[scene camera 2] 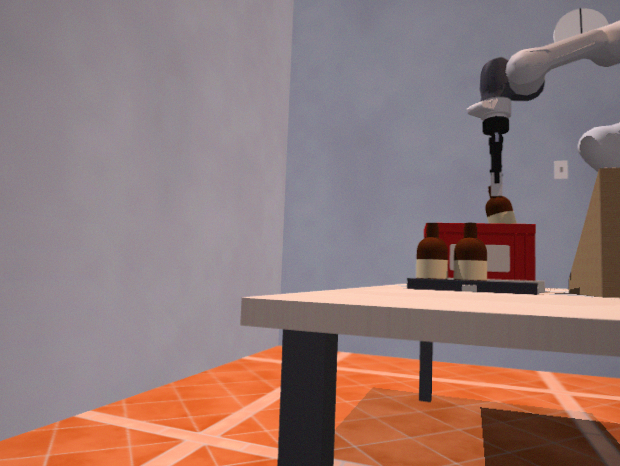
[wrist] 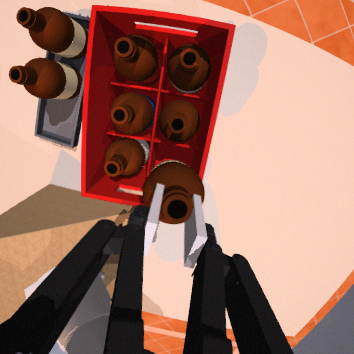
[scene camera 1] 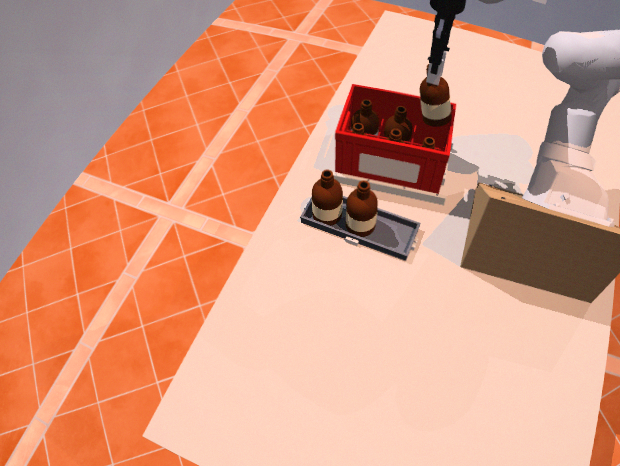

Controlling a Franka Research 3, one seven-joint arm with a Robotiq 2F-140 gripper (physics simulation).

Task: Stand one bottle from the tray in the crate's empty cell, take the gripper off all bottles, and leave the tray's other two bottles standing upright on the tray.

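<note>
My gripper (scene camera 1: 435, 75) (scene camera 2: 496, 189) (wrist: 174, 201) is shut on the neck of a brown bottle (scene camera 1: 435, 100) (scene camera 2: 500, 210) (wrist: 170, 180). The bottle leans slightly in the scene camera 2 view. It hangs over the far right corner cell of the red crate (scene camera 1: 344, 155) (scene camera 2: 523, 250) (wrist: 87, 125), and its lower end is hidden behind the crate's rim in that view. Whether it touches a wall or divider I cannot tell. Two brown bottles (scene camera 1: 326, 197) (scene camera 1: 361, 207) (scene camera 2: 432, 255) (scene camera 2: 470, 255) (wrist: 57, 32) (wrist: 45, 77) stand upright on the dark tray (scene camera 1: 388, 227) (scene camera 2: 501, 287) (wrist: 56, 141).
Several bottles (scene camera 1: 399, 125) (wrist: 134, 57) stand in the crate's other cells, parted by low red dividers. A brown wooden block (scene camera 1: 541, 245) (scene camera 2: 608, 230) stands right of the tray, near the white arm base (scene camera 1: 571, 190). The table edge (scene camera 2: 400, 318) shows in front in the scene camera 2 view.
</note>
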